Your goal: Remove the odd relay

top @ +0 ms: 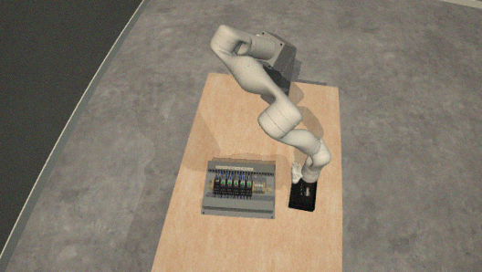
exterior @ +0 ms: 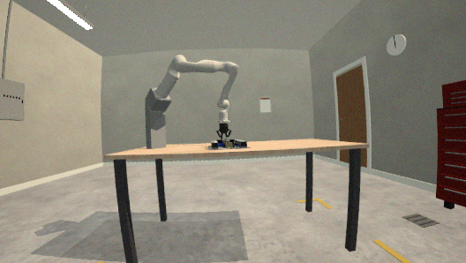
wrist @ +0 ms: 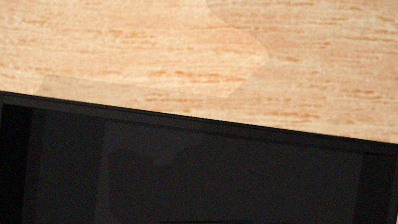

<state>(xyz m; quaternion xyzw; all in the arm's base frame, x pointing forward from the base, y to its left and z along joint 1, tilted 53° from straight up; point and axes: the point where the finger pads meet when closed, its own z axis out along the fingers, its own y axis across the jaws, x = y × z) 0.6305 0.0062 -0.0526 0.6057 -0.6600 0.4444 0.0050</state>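
The black parts tray is 20 mm below my hand. The rest, counted from my hand: relay (10 mm below); then grey relay panel (90 mm behind, 270 mm to the right, 10 mm below).
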